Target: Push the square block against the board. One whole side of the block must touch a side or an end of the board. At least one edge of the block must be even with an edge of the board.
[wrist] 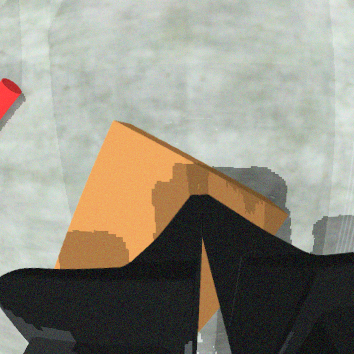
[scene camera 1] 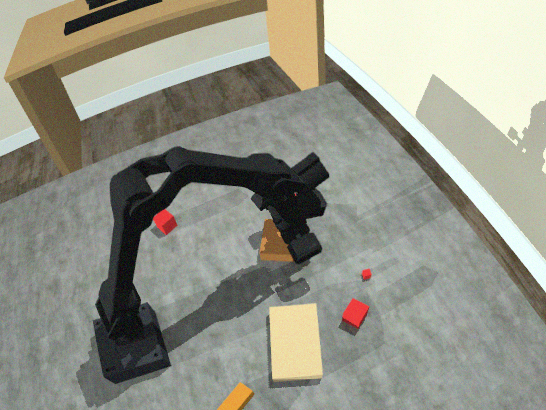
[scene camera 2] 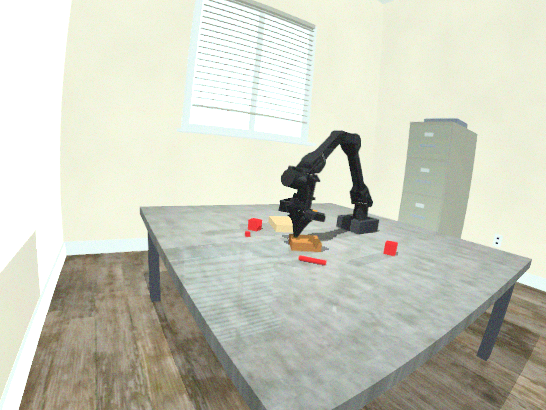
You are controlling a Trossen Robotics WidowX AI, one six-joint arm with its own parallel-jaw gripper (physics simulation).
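Frame: origin at the arm's base, x right, y ahead, z up, level; centimetres.
Seen in the pictures: gripper, fingertip midpoint: (wrist: 198, 202) (scene camera 1: 297, 239) (scene camera 2: 295, 237); arm's base, link origin: (scene camera 1: 128, 329) (scene camera 2: 360, 218).
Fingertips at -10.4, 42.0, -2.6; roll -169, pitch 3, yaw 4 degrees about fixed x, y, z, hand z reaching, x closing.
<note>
Offsets run from my fingertips to a thing's top centre, as dx, dy, dz. "*": to the spot under its first point.
The square block {-2.0, -2.7, +0.0} (scene camera 1: 274, 237) (scene camera 2: 305, 244) (wrist: 110, 190) is orange-brown and lies flat on the table, partly hidden by the gripper in scene camera 1 and the wrist view. The cream board {+22.9, -9.2, +0.0} (scene camera 1: 295, 342) (scene camera 2: 280, 224) lies flat below the block in scene camera 1, with a gap between them. It does not show in the wrist view. My gripper (scene camera 2: 297, 236) (wrist: 198, 202) is shut and holds nothing. It points down, with its tips over or just behind the block's top. I cannot tell whether they touch it. The fingertips are hidden in scene camera 1.
A red cube {+21.9, +4.6, +1.0} (scene camera 1: 355, 313) (scene camera 2: 255, 224) and a tiny red cube {+13.7, +11.4, -1.4} (scene camera 1: 366, 274) (scene camera 2: 247, 234) lie right of the board in scene camera 1. Another red cube {-18.3, -28.8, +1.0} (scene camera 1: 165, 221) (scene camera 2: 390, 248) lies near the arm. A red cylinder {-15.2, +3.8, -1.6} (scene camera 2: 312, 260) (wrist: 7, 97) lies near the block. An orange piece {* +30.7, -23.9, +0.1} (scene camera 1: 237, 398) lies near the board.
</note>
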